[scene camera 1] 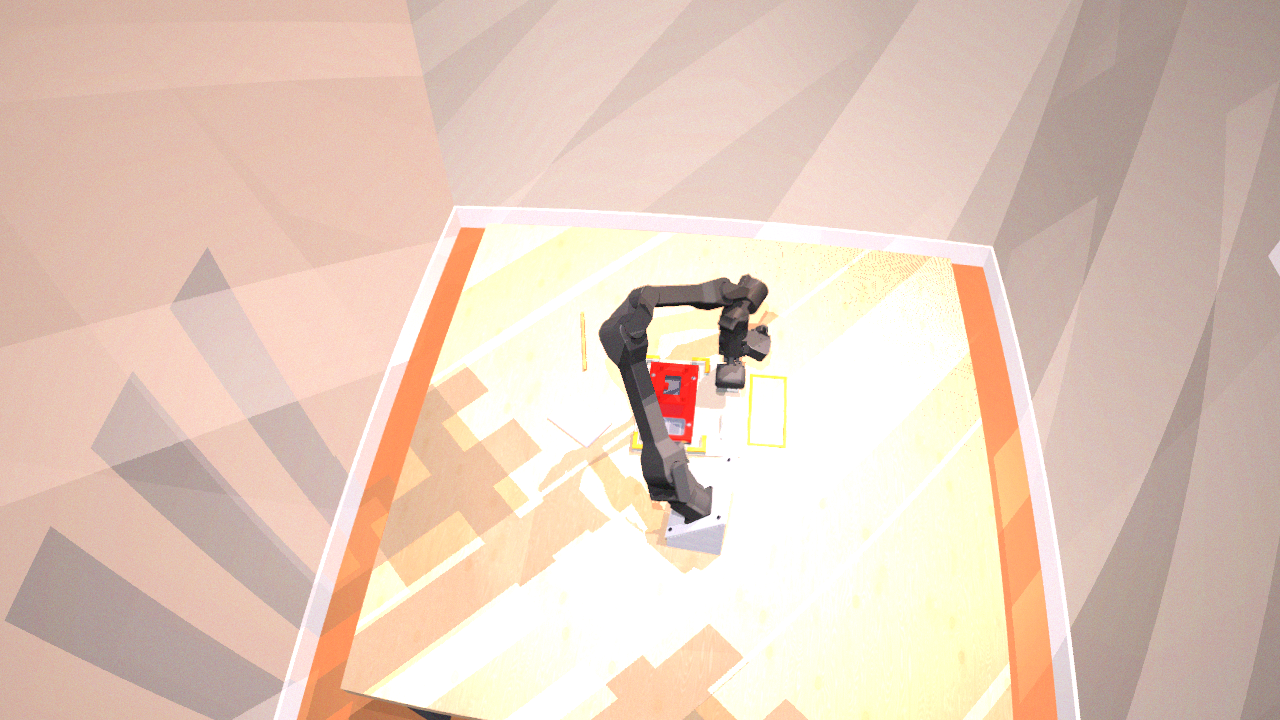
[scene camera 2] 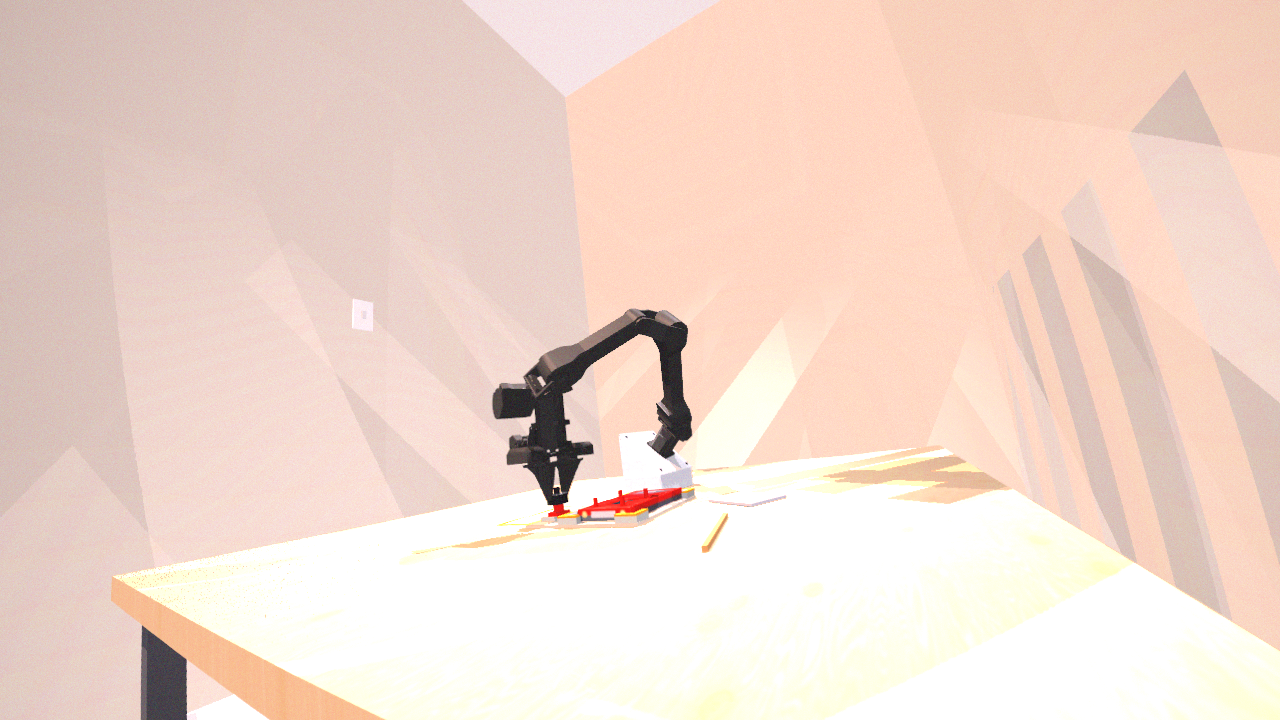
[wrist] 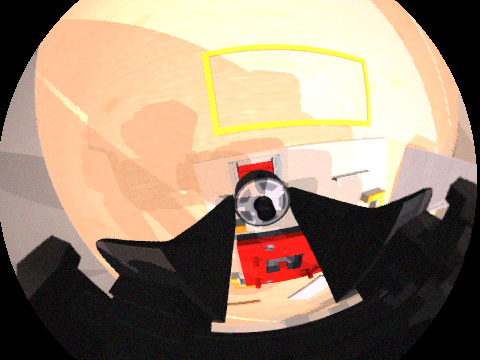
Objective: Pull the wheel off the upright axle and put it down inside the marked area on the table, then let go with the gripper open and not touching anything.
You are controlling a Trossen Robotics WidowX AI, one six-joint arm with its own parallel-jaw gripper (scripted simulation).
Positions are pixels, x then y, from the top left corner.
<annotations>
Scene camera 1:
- gripper: 729, 373
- flat white sheet: 577, 419
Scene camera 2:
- gripper: 557, 498
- red board: 652, 500
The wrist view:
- gripper: 260, 197
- red board: 283, 254
</annotations>
